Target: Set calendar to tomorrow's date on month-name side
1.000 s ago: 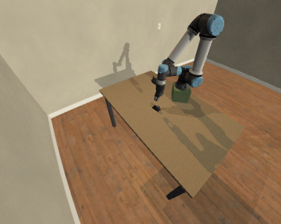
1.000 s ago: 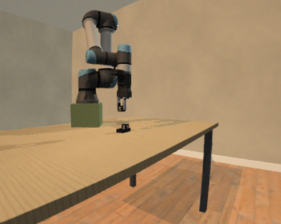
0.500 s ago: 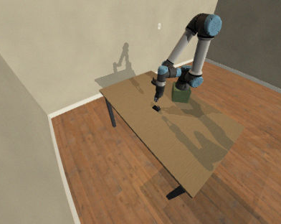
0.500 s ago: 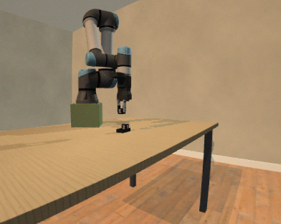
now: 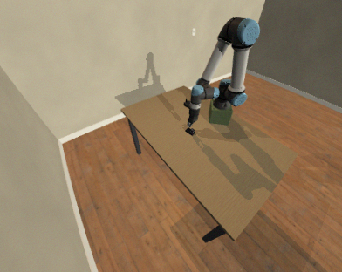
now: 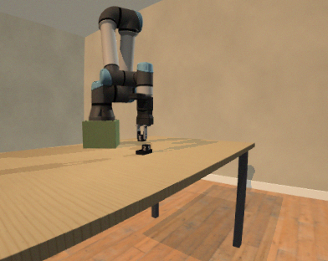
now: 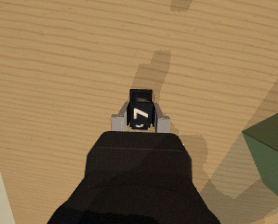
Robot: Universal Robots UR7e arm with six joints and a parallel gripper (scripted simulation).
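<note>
My hand is 20 mm to the right of the black calendar tray and 80 mm above it.
</note>
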